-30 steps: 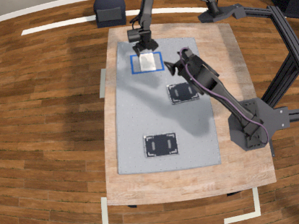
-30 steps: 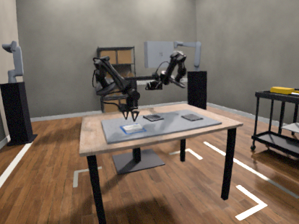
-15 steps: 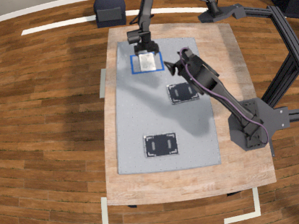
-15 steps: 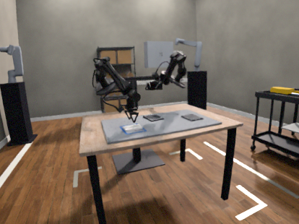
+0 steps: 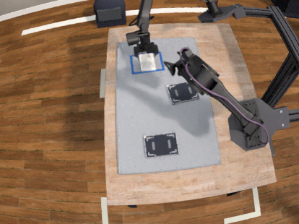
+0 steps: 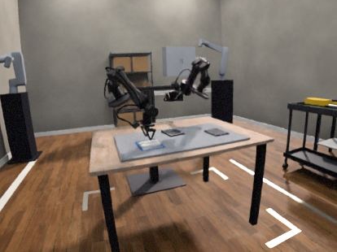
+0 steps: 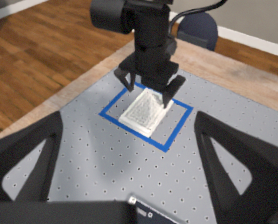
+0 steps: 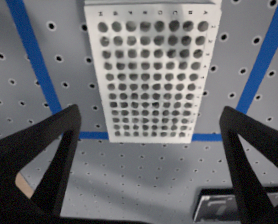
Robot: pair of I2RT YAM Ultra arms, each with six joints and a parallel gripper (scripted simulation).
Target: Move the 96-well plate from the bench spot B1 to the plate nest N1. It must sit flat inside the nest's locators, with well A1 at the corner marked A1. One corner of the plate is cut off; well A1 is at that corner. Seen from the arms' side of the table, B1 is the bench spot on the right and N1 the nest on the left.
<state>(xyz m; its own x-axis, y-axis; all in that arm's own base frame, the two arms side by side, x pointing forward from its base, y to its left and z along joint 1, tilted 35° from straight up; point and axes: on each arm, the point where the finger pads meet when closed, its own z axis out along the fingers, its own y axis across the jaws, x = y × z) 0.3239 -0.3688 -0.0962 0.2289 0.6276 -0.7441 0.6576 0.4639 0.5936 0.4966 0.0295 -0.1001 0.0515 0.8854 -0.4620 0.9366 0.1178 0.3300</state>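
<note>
My right gripper is now 4 cm above the 96-well plate.
</note>
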